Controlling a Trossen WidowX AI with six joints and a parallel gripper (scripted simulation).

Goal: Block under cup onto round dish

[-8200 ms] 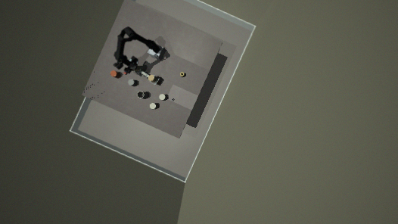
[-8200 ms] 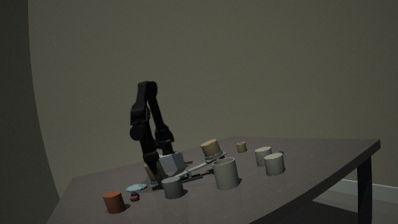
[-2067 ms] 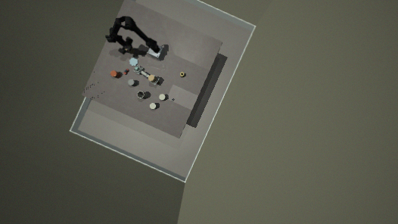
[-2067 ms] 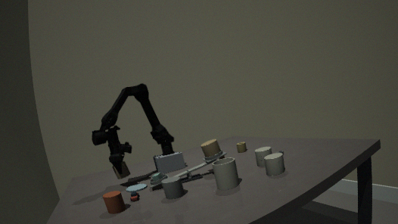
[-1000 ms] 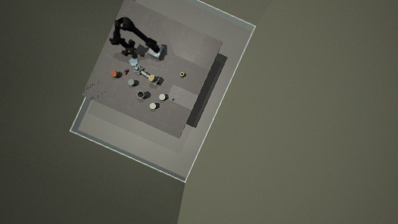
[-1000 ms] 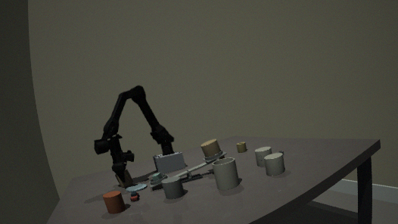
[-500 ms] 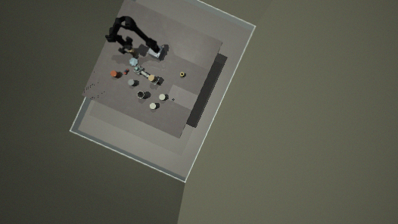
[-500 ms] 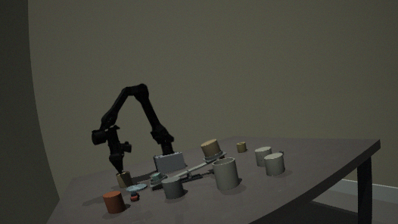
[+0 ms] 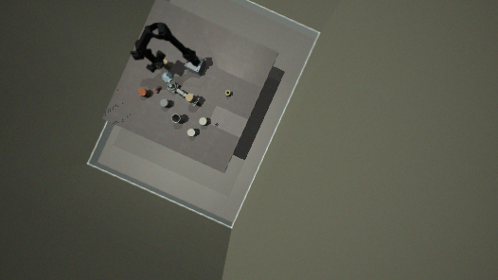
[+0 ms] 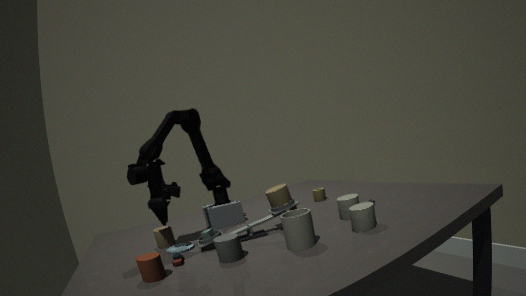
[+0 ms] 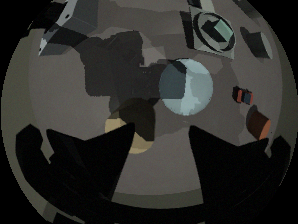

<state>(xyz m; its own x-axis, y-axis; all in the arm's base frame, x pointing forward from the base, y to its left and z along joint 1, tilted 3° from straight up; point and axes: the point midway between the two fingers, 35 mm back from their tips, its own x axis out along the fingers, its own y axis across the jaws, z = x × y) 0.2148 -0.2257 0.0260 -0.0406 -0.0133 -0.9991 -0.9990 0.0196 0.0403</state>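
My gripper tip is now 9 cm short of the teal block, 14 cm to the right of it and 5 cm above it. From my gripper tip the other things lie so: red piece (20 cm ahead, 3 cm to the left, 8 cm below); light blue round dish (5 cm ahead, 3 cm to the left, 9 cm below); orange cylinder (29 cm ahead, 5 cm to the right, 5 cm below).
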